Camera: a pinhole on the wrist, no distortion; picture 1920 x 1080 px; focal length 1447.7 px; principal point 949.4 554.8 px. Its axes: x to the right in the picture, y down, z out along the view. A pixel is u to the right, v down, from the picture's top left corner.
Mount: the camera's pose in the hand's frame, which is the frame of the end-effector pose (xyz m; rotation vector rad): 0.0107 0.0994 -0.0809 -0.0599 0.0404 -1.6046
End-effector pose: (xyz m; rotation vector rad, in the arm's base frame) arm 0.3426 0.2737 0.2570 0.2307 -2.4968 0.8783
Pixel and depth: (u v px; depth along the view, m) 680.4 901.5 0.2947
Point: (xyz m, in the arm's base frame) 0.1265 0.2644 0.0814
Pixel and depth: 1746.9 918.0 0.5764
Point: 0.0639 -0.2014 0.1318
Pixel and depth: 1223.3 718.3 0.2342
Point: 0.2229 0.2230 0.1479
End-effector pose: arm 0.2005 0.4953 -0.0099 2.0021 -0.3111 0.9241
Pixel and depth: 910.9 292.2 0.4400
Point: 0.2873 0.1289 -0.0860
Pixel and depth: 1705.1 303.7 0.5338
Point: 0.4773 0.2146 -0.3092
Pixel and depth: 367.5 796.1 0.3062
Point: 0.2482 0.1994 0.1163
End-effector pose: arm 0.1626 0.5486 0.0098 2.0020 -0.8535 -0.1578
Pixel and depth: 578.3 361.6 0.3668
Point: -0.0687 0.2866 0.0035
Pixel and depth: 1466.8 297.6 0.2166
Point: 0.0782 0.4523 -0.0517
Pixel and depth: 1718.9 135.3 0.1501
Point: 0.1008 0.5057 -0.0187
